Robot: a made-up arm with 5 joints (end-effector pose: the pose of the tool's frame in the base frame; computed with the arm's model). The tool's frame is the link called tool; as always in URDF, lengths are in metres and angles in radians. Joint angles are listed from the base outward.
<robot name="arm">
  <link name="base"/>
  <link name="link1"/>
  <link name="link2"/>
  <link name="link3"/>
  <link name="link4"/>
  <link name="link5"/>
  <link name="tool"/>
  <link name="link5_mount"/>
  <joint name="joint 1" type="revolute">
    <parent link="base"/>
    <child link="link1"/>
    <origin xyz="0 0 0.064" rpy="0 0 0"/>
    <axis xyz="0 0 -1"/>
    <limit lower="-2.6" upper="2.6" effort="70" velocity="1.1"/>
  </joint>
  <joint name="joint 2" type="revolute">
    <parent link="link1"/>
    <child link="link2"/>
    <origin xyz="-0.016 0.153 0.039" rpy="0 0 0"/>
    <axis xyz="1 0 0"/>
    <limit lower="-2.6" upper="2.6" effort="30" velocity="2.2"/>
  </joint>
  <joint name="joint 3" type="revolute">
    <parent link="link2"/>
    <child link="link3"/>
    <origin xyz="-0.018 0.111 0.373" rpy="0 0 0"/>
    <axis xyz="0 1 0"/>
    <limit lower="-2.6" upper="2.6" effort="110" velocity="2.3"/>
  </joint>
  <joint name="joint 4" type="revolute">
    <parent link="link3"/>
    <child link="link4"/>
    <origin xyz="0.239 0.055 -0.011" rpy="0 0 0"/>
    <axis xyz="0 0 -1"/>
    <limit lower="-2.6" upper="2.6" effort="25" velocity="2.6"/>
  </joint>
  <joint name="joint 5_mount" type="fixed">
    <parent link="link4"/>
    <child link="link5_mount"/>
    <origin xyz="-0.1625 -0.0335 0.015" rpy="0 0 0"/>
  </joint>
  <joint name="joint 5" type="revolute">
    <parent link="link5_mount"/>
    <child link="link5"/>
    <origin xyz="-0.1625 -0.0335 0.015" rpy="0 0 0"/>
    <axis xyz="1 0 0"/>
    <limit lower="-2.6" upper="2.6" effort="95" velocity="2.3"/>
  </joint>
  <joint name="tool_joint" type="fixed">
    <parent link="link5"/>
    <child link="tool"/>
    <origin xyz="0.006 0.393 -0.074" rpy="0 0 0"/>
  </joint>
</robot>
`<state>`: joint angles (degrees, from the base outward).
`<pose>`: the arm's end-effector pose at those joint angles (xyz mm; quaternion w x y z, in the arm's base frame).
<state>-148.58 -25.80 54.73 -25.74 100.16</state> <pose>-461.8 -188.1 684.8 0.4678 -0.2019 0.6850 0.5207</pose>
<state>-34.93 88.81 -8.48 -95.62 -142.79</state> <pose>648.6 250.0 -0.3 0.6555 -0.1433 -0.7198 -0.1778</pose>
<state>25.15 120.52 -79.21 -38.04 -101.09</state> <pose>255.5 -243.4 -285.3 0.5929 -0.0844 -0.0023 -0.8009</pose>
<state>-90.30 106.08 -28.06 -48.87 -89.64</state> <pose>-98.9 259.4 -85.1 0.8206 0.2795 -0.2399 0.4370</pose>
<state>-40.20 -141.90 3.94 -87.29 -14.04</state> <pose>-349.5 233.7 7.4 0.0668 -0.8763 0.3508 0.3235</pose>
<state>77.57 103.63 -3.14 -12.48 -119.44</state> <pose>113.6 46.1 -131.0 0.7261 -0.1659 0.0165 -0.6671</pose>
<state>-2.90 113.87 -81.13 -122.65 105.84</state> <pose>-334.7 -695.6 -316.0 0.3964 0.5455 -0.3443 0.6533</pose>
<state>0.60 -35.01 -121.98 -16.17 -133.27</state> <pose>129.9 207.7 701.9 0.0765 0.4934 0.6156 0.6097</pose>
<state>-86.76 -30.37 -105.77 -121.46 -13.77</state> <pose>-206.3 77.4 717.4 0.3877 0.3363 0.7441 -0.4277</pose>
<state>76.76 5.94 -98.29 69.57 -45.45</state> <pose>636.5 -92.9 842.1 0.1347 -0.0711 -0.4514 -0.8792</pose>
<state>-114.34 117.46 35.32 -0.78 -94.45</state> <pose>79.9 -303.6 39.9 0.2624 0.1794 0.1128 0.9414</pose>
